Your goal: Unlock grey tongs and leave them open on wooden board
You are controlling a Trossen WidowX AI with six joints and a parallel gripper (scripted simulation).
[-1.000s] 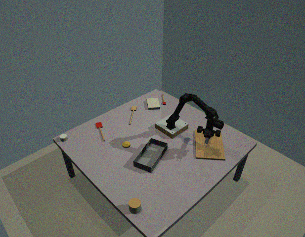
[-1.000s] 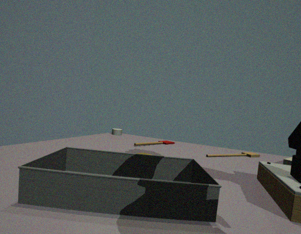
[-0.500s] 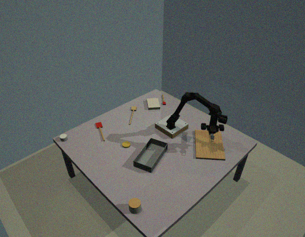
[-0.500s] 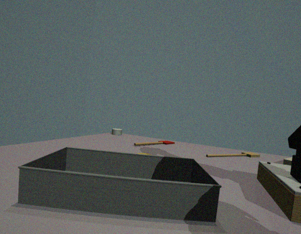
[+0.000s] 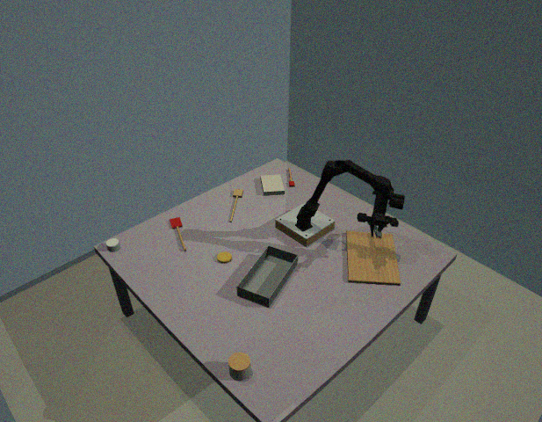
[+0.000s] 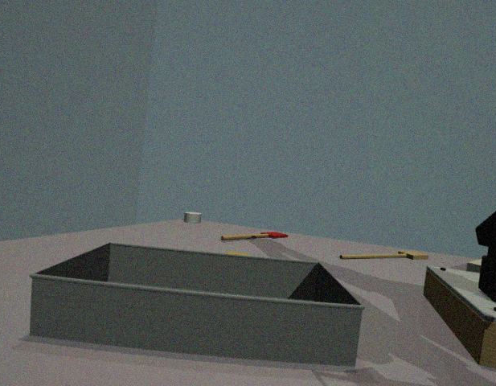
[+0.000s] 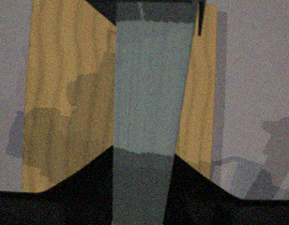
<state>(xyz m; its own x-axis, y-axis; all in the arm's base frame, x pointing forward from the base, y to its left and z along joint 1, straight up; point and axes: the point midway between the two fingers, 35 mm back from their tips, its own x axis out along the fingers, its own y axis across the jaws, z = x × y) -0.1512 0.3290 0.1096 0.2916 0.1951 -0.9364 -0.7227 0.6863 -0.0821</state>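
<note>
Now: the wooden board 10 mm behind my gripper tip and 120 mm below it. The rest, counted from my gripper tip: white block: 780 mm to the right, 120 mm below; yellow disc: 560 mm ahead, 420 mm to the right, 120 mm below; grey roasting tin: 480 mm ahead, 180 mm to the right, 100 mm below.
</note>
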